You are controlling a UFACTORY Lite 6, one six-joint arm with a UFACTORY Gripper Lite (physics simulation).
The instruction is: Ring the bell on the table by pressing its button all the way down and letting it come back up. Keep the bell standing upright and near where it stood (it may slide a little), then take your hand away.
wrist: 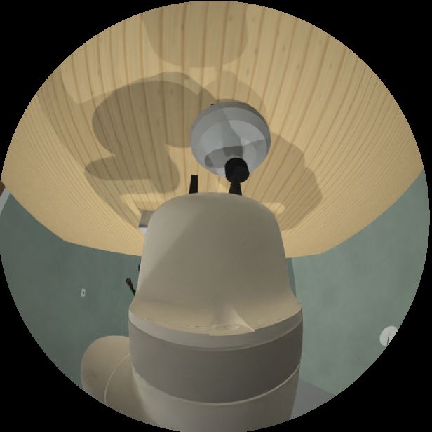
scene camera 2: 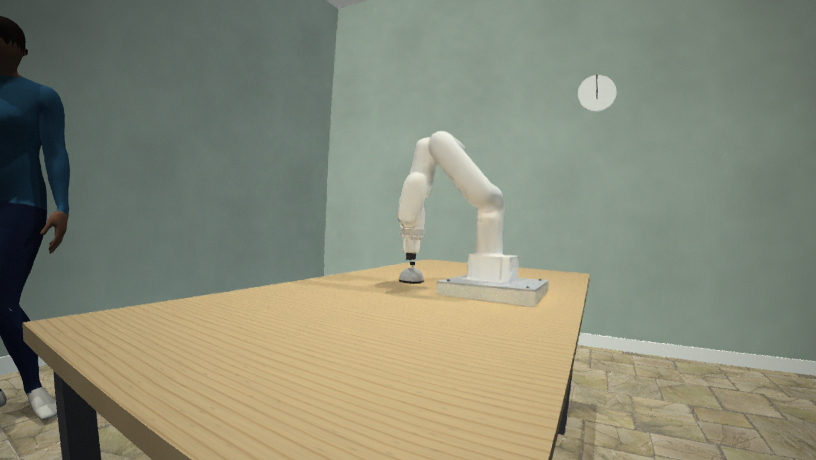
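Seen in the pictures: hand, its tool point: (scene camera 2: 410,256); arm's base, origin of its link: (scene camera 2: 487,280).
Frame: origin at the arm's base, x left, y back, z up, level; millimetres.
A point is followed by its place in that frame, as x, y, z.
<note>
The bell, a grey dome (scene camera 2: 411,275) @(27, -249, -10) (wrist: 230,135) on a dark base, stands upright on the table (scene camera 2: 320,365) @(705, -2, -36) (wrist: 325,65). Its black button (scene camera 2: 412,263) @(1, -262, 26) (wrist: 236,170) is on top and is up. My gripper (scene camera 2: 410,257) (wrist: 215,179) is shut and holds nothing. In scene camera 2 its fingers look like one black block right above the button, with a thin light gap between them. In the wrist view the two dark finger parts show below the bell, and the right one overlaps the button's lower edge. Whether they touch is unclear there.
The robot's base plate (scene camera 2: 485,291) @(128, 36, -11) stands on the table to the right of the bell in scene camera 2. A person (scene camera 2: 34,148) in a blue top is at the far left, beyond the table edge. A round clock (scene camera 2: 597,92) (wrist: 388,336) hangs on the wall.
</note>
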